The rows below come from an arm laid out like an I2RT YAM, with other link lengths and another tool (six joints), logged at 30 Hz.
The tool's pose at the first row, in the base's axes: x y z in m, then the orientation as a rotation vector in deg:
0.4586 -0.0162 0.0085 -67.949 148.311 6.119
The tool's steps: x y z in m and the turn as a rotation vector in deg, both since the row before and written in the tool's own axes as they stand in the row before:
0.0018 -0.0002 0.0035 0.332 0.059 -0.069
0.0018 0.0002 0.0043 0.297 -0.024 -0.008
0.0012 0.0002 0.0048 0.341 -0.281 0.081
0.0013 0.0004 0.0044 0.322 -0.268 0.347
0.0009 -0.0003 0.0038 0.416 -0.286 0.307
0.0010 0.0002 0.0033 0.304 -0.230 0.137
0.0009 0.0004 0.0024 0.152 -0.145 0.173
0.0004 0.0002 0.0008 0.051 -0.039 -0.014
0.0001 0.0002 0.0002 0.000 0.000 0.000
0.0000 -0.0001 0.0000 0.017 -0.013 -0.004
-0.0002 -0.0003 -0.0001 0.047 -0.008 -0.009
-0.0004 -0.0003 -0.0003 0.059 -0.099 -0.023
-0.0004 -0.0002 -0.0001 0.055 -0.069 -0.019
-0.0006 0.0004 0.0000 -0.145 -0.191 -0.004
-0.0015 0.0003 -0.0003 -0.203 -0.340 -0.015
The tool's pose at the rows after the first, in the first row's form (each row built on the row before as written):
0.4584 -0.0170 0.0046 -67.943 148.237 5.637
0.4581 -0.0174 0.0000 -67.842 148.137 5.262
0.4584 -0.0173 -0.0049 -67.523 147.858 4.995
0.4584 -0.0172 -0.0095 -66.875 147.756 4.804
0.4590 -0.0174 -0.0134 -66.240 147.588 4.493
0.4591 -0.0174 -0.0169 -65.881 147.393 4.259
0.4589 -0.0174 -0.0195 -65.559 147.331 4.183
0.4587 -0.0174 -0.0204 -65.546 147.276 4.135
0.4585 -0.0173 -0.0206 -65.546 147.276 4.135
0.4586 -0.0174 -0.0206 -65.541 147.258 4.119
0.4589 -0.0175 -0.0204 -65.533 147.234 4.061
0.4593 -0.0175 -0.0200 -65.509 147.119 4.034
0.4597 -0.0174 -0.0198 -65.491 147.034 3.997
0.4598 -0.0167 -0.0196 -65.487 146.901 4.289
0.4604 -0.0155 -0.0189 -65.470 146.645 4.735

